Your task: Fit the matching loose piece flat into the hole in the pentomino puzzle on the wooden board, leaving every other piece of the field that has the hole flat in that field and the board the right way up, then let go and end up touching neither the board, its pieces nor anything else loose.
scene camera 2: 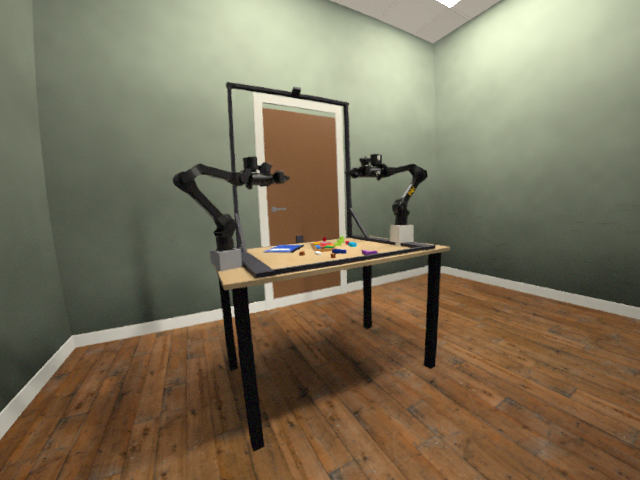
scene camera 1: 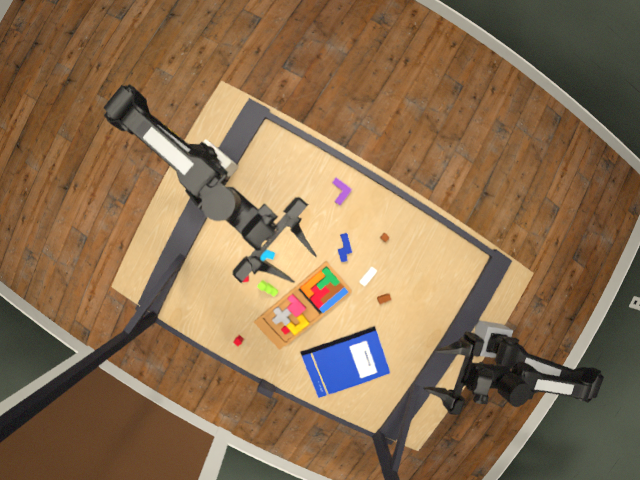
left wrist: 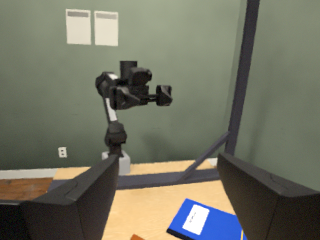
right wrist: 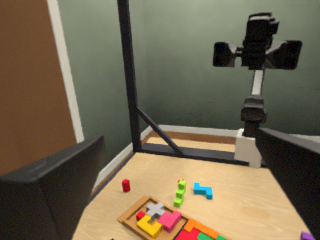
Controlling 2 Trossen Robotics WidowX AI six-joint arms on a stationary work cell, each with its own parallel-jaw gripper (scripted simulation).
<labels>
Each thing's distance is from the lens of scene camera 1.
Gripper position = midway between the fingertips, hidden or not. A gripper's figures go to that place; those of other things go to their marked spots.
my left gripper [scene camera 1: 305, 269]: 72 cm
my right gripper [scene camera 1: 429, 370]: 87 cm
wooden puzzle board [scene camera 1: 264, 322]: 120 cm
</labels>
